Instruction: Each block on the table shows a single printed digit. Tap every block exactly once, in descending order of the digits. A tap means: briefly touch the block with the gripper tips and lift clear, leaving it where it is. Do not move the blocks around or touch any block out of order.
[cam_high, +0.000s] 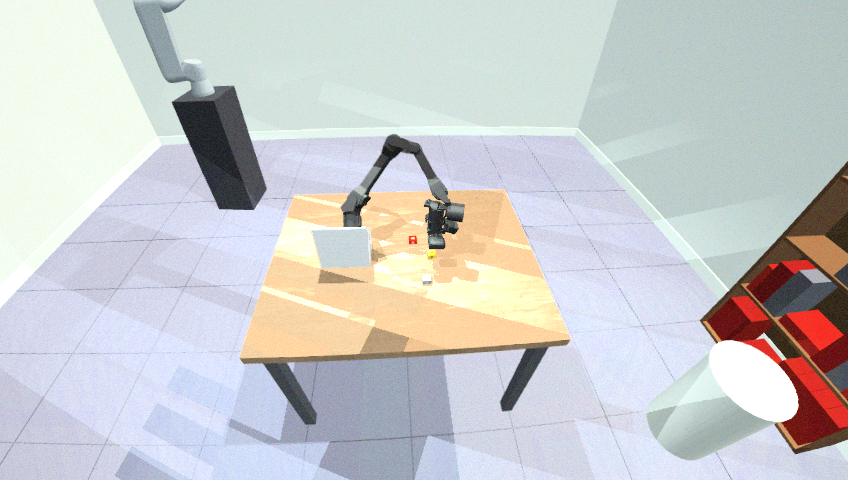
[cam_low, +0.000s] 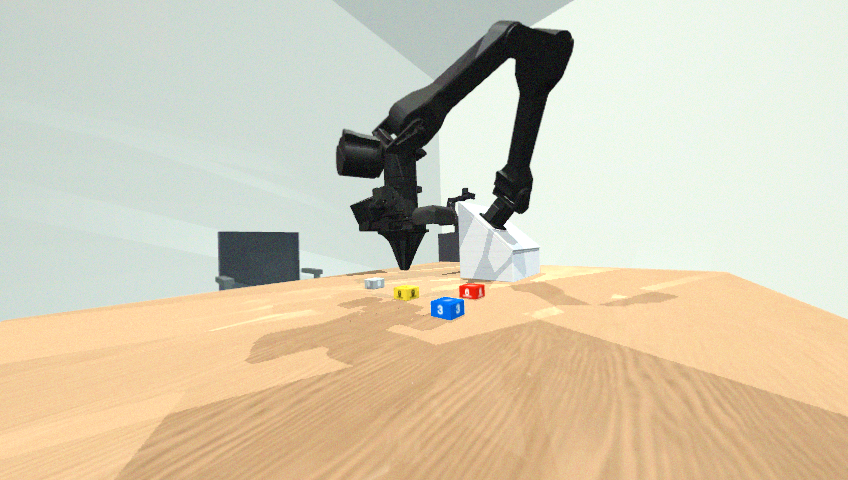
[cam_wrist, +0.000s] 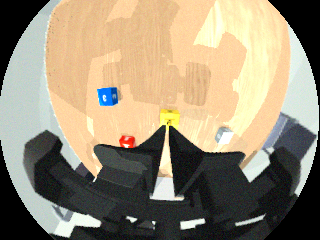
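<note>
My gripper tip is now 10 mm past the yellow block, 10 mm to the left of it and 40 mm above it. From my gripper tip the other things lie so: red block (90 mm behind, 80 mm to the left, 40 mm below); then blue block (20 mm ahead, 120 mm to the left, 40 mm below).
</note>
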